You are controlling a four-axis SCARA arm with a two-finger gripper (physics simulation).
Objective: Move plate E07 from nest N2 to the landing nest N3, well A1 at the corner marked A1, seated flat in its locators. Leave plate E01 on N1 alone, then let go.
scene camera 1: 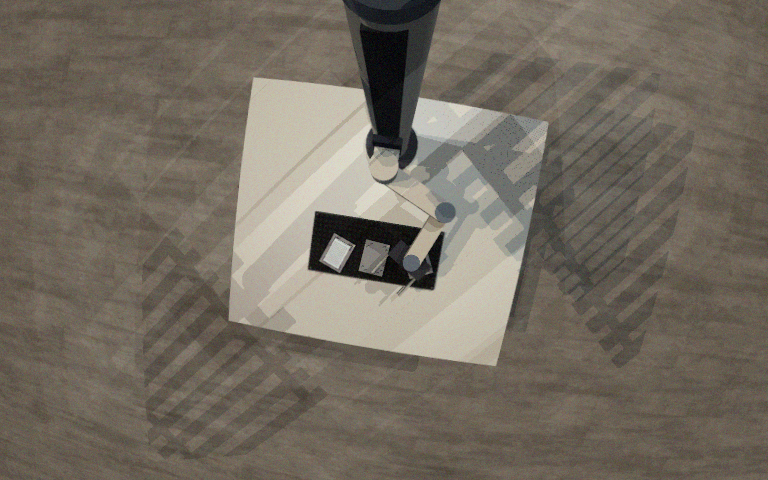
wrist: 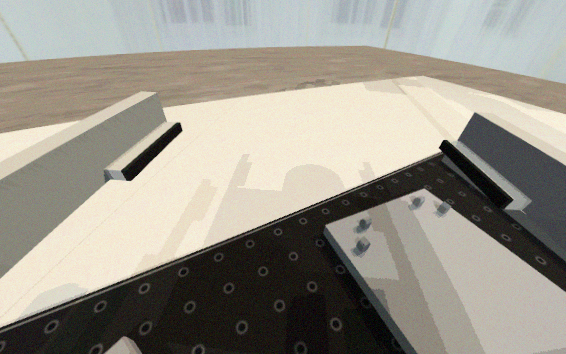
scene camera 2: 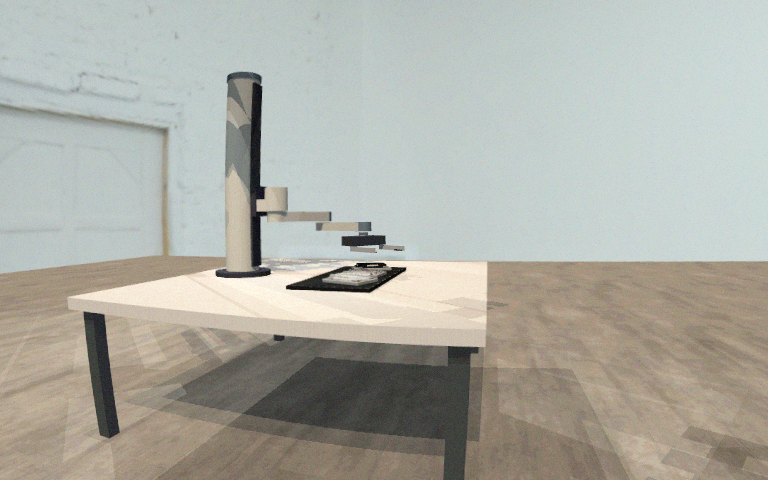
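Observation:
The gripper [scene camera 1: 386,283] [scene camera 2: 390,249] [wrist: 312,155] is open and empty, its fingers wide apart. It hangs above the right part of the mat and its front edge. A pale plate [scene camera 1: 338,253] lies turned on the left nest. The middle nest [scene camera 1: 373,257] [wrist: 500,290] is a flat grey block with small locator posts and bears no plate. In the wrist view it is right of centre, below the right finger. A dark, low item [scene camera 2: 370,264] is at the right nest; the arm and gripper mostly cover it in scene camera 1. No plate or nest labels are readable.
The black perforated mat [scene camera 1: 318,226] [scene camera 2: 305,285] [wrist: 220,295] carries the nests on the pale table [scene camera 1: 283,113] [scene camera 2: 226,308]. The robot column [scene camera 1: 419,45] [scene camera 2: 239,226] stands behind the mat. Part of a small pale block [wrist: 122,346] shows at the bottom left of the wrist view.

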